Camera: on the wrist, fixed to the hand. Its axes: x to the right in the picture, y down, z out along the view.
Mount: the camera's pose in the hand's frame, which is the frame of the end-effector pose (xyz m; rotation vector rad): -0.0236 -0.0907 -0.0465 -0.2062 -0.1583 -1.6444
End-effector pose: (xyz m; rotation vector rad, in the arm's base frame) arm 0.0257 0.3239 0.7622 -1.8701 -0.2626 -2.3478
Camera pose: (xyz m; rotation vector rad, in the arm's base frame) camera -0.0321 0.4023 0.7240 0.9645 1.0352 1.2460
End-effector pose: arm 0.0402 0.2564 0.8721 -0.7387 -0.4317 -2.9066
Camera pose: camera 0.0239 0.3298 0.7994 0.2956 0.4236 1.5211
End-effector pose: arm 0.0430 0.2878 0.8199 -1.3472 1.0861 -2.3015
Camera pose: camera 0.0296 0.3850 0.8561 1.5745 0.0572 1.3549
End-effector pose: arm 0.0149 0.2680 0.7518 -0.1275 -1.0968 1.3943
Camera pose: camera 0.1156 0.2496 0.7735 0.6312 -0.9825 -0.1917
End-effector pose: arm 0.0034 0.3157 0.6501 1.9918 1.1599 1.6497
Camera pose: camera -0.0747 0.3433 0.5863 0.4572 1.6497 0.6073
